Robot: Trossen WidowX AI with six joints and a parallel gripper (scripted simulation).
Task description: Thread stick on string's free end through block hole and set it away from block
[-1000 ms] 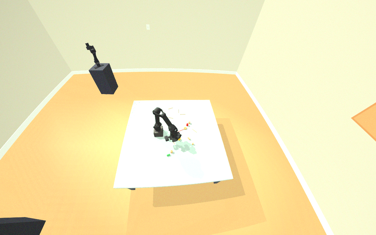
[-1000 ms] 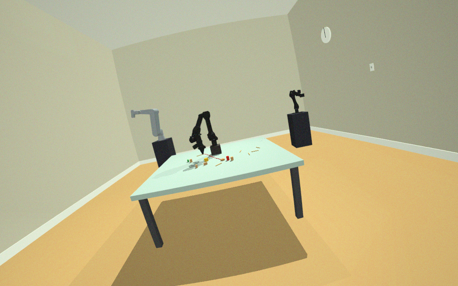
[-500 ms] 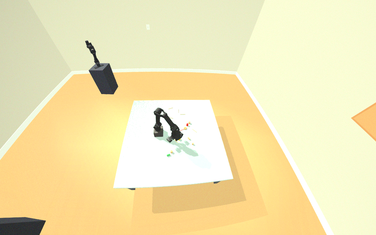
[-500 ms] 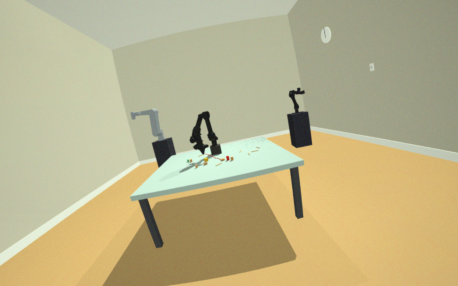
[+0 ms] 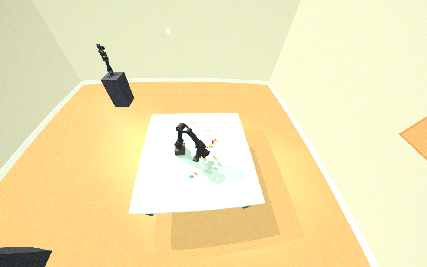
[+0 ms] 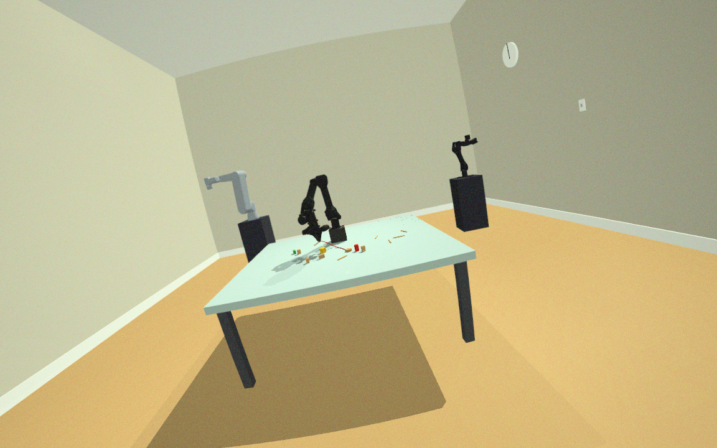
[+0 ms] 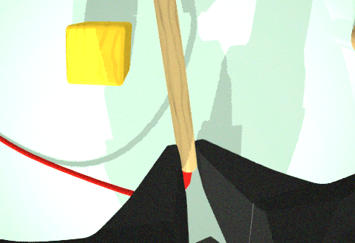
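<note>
My gripper tip is now 10 mm to the left of the thin wooden stick and 10 mm short of it. Also, from my gripper tip: green piece: 200 mm to the right, 70 mm behind, 50 mm below; round wooden button: 190 mm to the left, 130 mm ahead, 60 mm below; yellow cube: 50 mm below, 50 mm ahead, 20 mm to the left.
</note>
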